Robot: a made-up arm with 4 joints.
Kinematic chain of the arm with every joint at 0, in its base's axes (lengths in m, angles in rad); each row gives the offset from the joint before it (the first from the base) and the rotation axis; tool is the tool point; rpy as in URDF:
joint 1: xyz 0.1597 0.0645 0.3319 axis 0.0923 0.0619 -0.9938
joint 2: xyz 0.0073 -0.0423 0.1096 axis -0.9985 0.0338 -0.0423
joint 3: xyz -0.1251 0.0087 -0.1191 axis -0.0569 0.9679 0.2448
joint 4: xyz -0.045 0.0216 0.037 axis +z
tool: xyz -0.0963 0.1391 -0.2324 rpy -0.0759 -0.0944 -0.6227
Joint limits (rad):
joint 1: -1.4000..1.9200
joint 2: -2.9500..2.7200
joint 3: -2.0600..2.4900
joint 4: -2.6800..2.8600
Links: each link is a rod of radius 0.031 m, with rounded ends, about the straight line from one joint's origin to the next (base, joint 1, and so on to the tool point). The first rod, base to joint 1, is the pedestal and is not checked.
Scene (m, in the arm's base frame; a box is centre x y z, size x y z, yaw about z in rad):
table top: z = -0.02
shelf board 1: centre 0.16 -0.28 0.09 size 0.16 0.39 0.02 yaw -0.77
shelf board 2: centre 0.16 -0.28 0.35 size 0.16 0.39 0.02 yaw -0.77
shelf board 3: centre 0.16 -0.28 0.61 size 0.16 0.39 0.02 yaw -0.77
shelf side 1: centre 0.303 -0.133 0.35 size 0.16 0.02 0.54 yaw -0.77
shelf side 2: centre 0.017 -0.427 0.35 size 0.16 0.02 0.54 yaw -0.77
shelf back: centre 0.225 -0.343 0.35 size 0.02 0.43 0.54 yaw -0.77
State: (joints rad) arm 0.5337 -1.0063 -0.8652 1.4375
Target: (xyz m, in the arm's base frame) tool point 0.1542 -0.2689 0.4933
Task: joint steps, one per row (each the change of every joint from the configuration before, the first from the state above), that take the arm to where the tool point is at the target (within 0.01 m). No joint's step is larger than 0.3 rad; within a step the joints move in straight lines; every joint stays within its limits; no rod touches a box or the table.
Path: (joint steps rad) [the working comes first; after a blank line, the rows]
Joints at the target: 0.0745 1.2729 -1.4689 2.3605
Straight joint move there: touches shelf board 2.

1: 0.0273 0.2709 -0.1528 0.2032
2: 0.0273 0.2708 -0.1528 0.2032
3: 0.0272 0.2709 -0.1527 0.2032
4: 0.0273 0.2709 -0.1528 0.2033
5: 0.0273 0.2709 -0.1528 0.2032
6: 0.0273 0.2708 -0.1528 0.2032
7: 0.0273 0.2709 -0.1527 0.2032
8: -0.2167 0.1277 0.1552 -0.1665
9: -0.2167 0.1277 0.1553 -0.1665
10: -0.2168 0.1277 0.1552 -0.1665

